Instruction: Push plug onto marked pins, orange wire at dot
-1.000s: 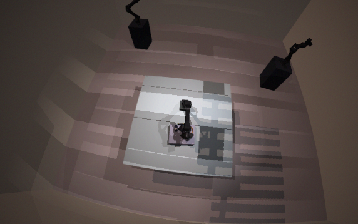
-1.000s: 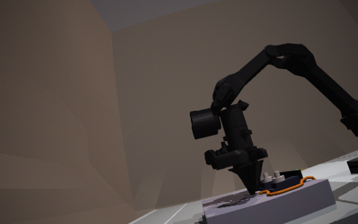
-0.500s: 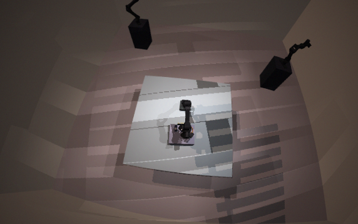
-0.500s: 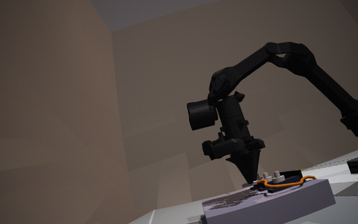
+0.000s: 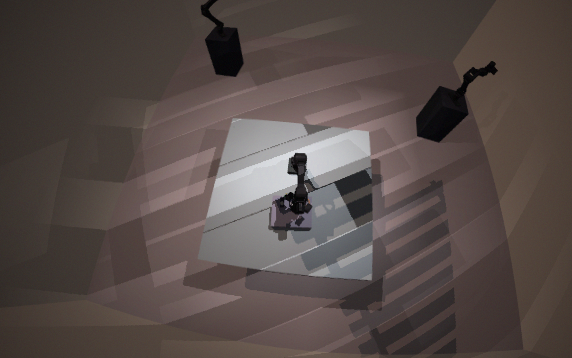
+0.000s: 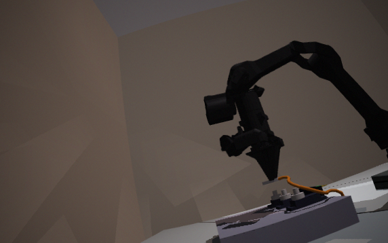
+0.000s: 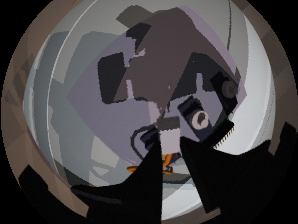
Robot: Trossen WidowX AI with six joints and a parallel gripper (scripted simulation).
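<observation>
Now: the holder 70 mm ahead of my gripper tip, 30 mm to the right of it and 90 mm below it.
</observation>
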